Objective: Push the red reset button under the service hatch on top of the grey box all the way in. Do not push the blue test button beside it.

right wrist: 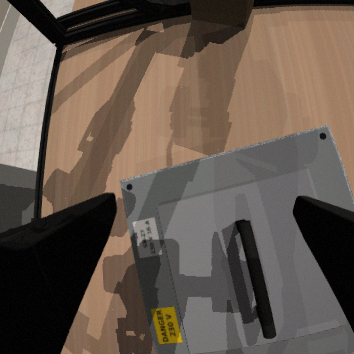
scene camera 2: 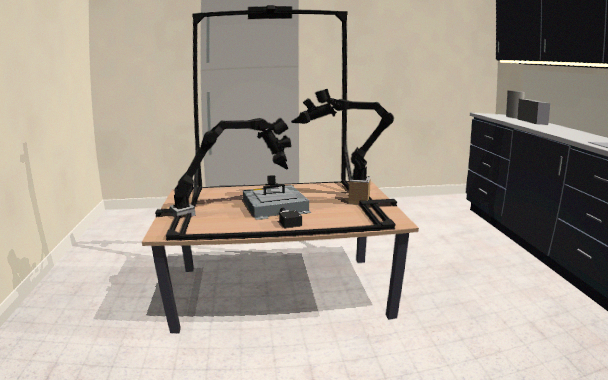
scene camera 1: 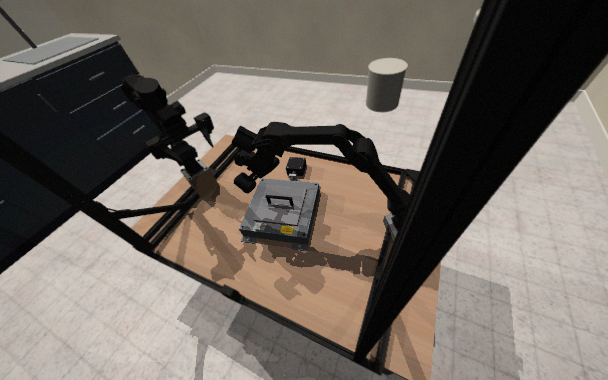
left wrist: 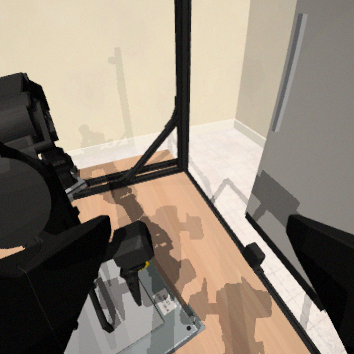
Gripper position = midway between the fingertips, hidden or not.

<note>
The left gripper (scene camera 1: 198,154) is open, with nothing in its grasp. Further things: the right gripper (scene camera 1: 252,184), a service hatch (right wrist: 241,269) and a grey box (scene camera 1: 299,235).
The service hatch also shows in the left wrist view (left wrist: 109,312). The left gripper also shows in the left wrist view (left wrist: 199,223). The right gripper also shows in the right wrist view (right wrist: 206,203) and in the left wrist view (left wrist: 107,315).
</note>
